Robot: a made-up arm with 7 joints.
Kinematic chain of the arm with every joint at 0, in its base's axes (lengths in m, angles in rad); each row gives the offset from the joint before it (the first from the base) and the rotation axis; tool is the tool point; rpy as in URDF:
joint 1: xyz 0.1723 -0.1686 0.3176 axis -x
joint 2: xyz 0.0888 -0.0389 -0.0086 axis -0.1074 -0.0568 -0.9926
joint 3: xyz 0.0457 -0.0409 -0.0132 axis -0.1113 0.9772 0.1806
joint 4: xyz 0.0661 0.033 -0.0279 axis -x
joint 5: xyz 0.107 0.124 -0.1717 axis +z
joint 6: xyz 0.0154 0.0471 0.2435 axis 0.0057 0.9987 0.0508
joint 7: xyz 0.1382 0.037 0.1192 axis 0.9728 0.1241 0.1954
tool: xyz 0.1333 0.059 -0.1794 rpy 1.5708 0 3.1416
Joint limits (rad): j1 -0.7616..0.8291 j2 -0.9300..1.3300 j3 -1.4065..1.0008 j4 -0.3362..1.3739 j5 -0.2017..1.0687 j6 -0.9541..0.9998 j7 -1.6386..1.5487
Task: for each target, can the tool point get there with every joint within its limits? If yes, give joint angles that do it. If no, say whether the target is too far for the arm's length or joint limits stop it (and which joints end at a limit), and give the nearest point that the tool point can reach.
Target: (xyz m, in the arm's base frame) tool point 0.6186 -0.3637 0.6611
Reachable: yes | joints -0.4264 0.4909 -0.8683 -0.0852 0.6756 0.1762 -1.2398
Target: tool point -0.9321 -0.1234 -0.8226
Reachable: no: too far | nearest point -0.1418 -0.1492 -0.1712 | short by 1.024 m
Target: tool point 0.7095 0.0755 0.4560
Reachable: yes | joints 0.2150 -0.0790 -0.1021 -0.1658 0.7156 -0.2198 -1.1338
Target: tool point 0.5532 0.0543 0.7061
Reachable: yes | joints 0.0738 -0.3552 -0.8575 -0.0127 -0.1027 -0.2396 -0.0032
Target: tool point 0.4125 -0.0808 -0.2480
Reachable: yes | joints 0.4027 -0.6000 0.1284 1.0579 0.1551 0.6773 0.8068
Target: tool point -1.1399 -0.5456 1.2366
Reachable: no: too far | nearest point -0.1027 -0.3204 0.6877 | short by 1.195 m
